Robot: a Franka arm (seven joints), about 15 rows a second.
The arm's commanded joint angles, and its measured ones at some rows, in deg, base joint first. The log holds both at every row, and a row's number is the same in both.
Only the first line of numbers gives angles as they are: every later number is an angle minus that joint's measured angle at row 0.
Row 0, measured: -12.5 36.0 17.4 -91.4 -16.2 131.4 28.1
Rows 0 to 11, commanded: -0.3 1.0 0.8 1.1 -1.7 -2.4 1.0; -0.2 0.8 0.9 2.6 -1.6 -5.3 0.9; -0.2 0.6 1.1 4.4 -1.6 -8.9 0.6; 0.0 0.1 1.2 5.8 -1.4 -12.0 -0.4; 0.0 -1.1 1.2 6.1 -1.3 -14.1 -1.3; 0.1 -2.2 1.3 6.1 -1.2 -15.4 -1.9; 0.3 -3.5 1.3 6.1 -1.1 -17.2 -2.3; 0.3 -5.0 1.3 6.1 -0.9 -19.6 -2.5; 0.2 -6.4 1.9 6.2 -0.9 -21.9 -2.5; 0.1 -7.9 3.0 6.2 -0.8 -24.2 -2.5; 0.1 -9.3 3.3 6.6 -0.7 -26.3 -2.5; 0.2 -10.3 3.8 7.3 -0.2 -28.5 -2.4
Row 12, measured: 0.4 -7.5 2.6 7.2 0.0 -24.9 -1.5
